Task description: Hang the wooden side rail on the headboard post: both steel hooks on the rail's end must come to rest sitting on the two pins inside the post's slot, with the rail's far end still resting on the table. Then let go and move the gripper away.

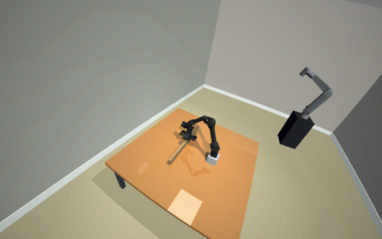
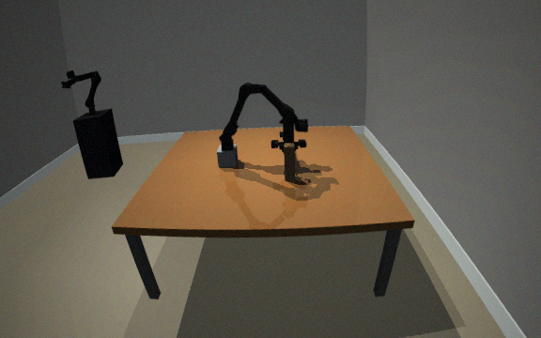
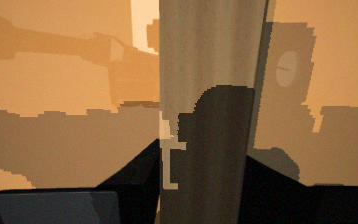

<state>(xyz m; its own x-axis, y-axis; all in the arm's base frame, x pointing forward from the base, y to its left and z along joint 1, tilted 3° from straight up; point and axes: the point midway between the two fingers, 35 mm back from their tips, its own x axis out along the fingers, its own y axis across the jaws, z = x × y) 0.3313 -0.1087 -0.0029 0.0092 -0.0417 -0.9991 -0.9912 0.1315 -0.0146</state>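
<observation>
The headboard post is 2 cm behind my gripper tip, 15 cm to the right of it and 4 cm above it.
</observation>
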